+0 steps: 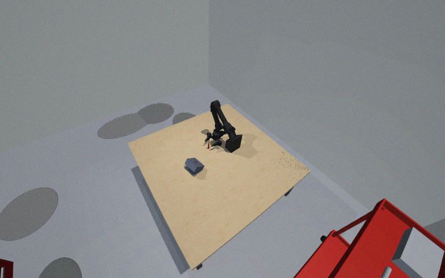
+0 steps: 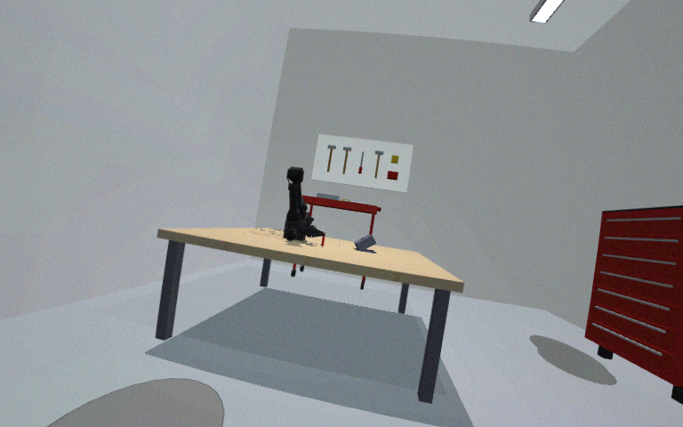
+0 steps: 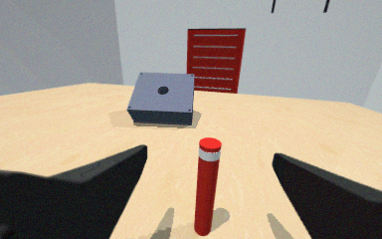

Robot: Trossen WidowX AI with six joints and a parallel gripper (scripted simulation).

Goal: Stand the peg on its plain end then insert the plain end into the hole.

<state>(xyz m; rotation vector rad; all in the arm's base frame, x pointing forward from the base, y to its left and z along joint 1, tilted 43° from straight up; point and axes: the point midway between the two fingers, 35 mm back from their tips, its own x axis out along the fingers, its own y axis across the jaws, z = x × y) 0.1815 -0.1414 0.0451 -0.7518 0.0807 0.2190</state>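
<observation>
Right now my gripper tip is 1 cm above the red peg. Round my gripper tip: grey sloped panel 22 cm ahead, 14 cm to the left, 2 cm below.
</observation>
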